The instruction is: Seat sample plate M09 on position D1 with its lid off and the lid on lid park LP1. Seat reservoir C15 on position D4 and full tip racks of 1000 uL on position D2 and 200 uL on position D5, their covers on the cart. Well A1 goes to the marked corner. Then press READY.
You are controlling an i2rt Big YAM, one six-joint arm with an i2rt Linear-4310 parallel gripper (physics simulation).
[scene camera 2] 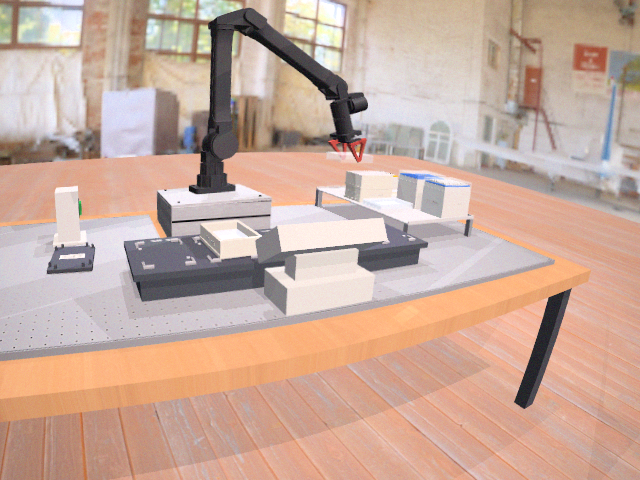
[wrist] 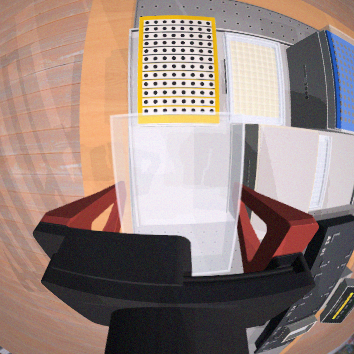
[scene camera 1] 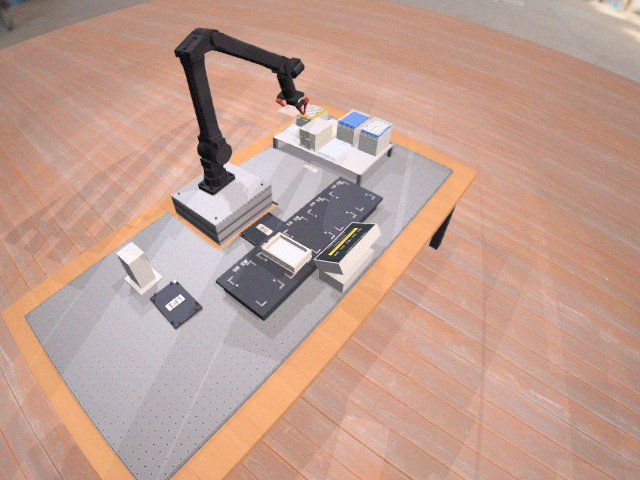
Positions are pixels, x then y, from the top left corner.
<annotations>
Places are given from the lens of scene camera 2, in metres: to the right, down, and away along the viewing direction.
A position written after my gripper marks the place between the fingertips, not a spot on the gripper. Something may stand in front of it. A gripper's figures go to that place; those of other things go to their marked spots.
my gripper (scene camera 2: 351,160): 0.10, -0.26, 1.43
one-well reservoir (scene camera 2: 227,239): -0.16, 0.00, 0.75
cart shelf (scene camera 2: 404,216): 0.23, -0.06, 1.17
white upright station (scene camera 2: 66,198): -0.61, -0.10, 0.88
The marked spots on the cart shelf and the one-well reservoir are 0.57 m apart.
</annotations>
